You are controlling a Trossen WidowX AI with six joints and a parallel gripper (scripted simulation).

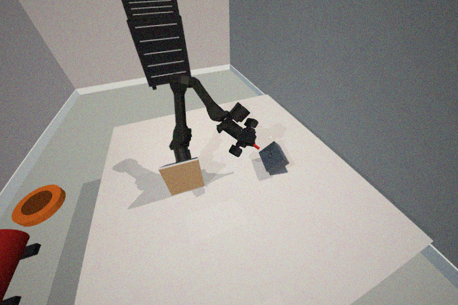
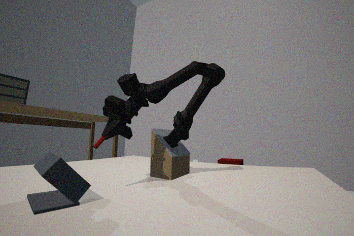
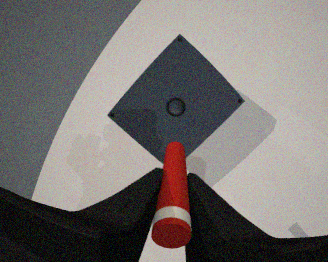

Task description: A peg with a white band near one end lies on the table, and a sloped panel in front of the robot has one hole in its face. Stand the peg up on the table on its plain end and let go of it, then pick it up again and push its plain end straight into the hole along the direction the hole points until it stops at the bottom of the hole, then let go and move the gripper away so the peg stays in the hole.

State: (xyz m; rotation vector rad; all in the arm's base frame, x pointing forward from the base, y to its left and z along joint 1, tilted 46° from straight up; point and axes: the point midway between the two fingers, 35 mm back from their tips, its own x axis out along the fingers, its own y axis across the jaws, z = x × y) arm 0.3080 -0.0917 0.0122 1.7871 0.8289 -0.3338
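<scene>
Now: the dark sloped panel 110 mm below my gripper tip, 100 mm ahead of it and 40 mm to the right of it. From my gripper tip the other things lie so: red peg: 10 mm behind, 10 mm above.
</scene>
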